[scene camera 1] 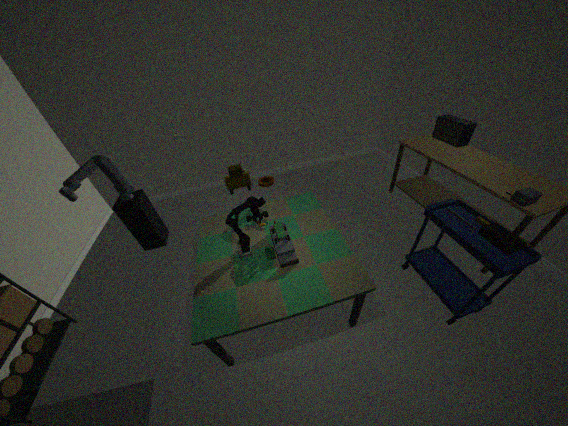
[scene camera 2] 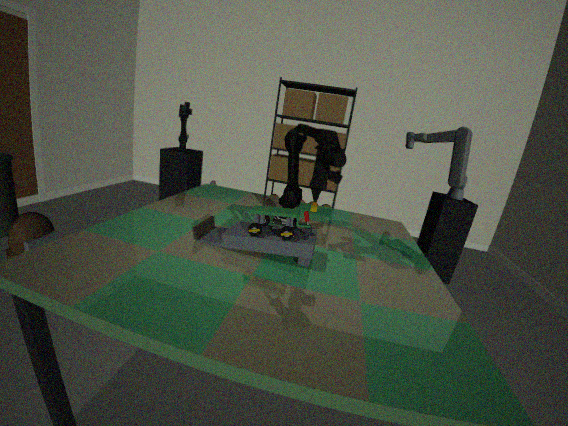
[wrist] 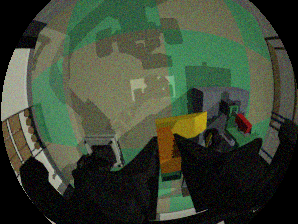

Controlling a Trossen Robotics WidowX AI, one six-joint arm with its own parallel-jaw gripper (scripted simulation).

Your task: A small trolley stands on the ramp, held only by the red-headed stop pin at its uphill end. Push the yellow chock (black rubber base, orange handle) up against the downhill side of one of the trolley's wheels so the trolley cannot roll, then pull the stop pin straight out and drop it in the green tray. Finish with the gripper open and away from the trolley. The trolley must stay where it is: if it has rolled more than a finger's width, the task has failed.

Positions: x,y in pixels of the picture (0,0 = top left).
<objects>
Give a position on a yellow chock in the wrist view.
At 192,124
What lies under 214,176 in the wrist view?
My gripper.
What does my gripper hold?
A yellow chock.
</objects>
